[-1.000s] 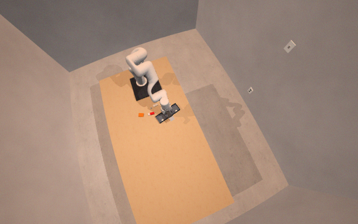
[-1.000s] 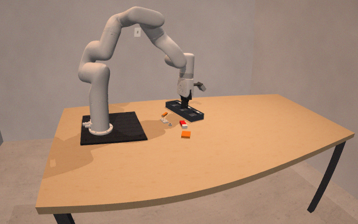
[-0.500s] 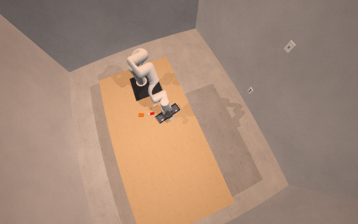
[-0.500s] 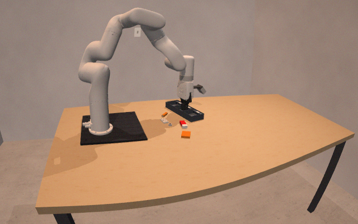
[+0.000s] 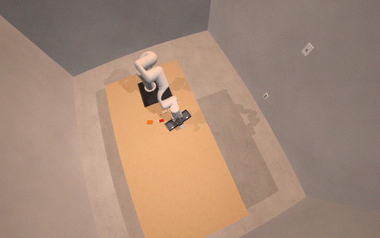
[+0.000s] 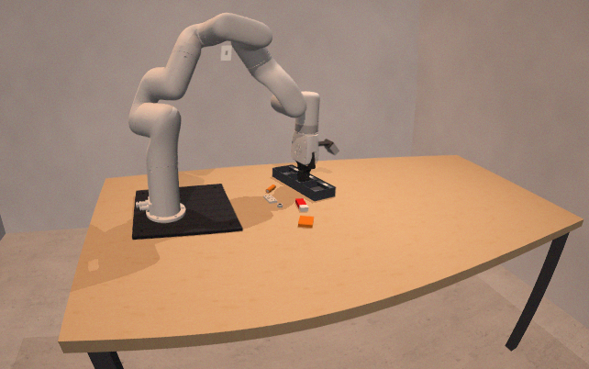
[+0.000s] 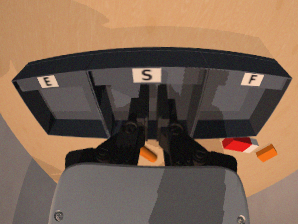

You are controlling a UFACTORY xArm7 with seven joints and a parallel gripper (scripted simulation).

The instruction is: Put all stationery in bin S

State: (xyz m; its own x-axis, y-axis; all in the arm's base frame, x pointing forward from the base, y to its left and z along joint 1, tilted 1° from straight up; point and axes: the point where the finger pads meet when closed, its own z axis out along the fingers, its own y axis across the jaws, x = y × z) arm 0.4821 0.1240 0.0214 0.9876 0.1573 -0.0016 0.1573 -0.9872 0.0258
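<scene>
Now: hand 20 mm above the dark bin tray. Round my hand: white flat piece (150 mm behind, 80 mm to the right, 30 mm below); orange stick (120 mm behind, 10 mm to the right, 30 mm below); eraser (70 mm behind, 160 mm to the right, 30 mm below).
</scene>
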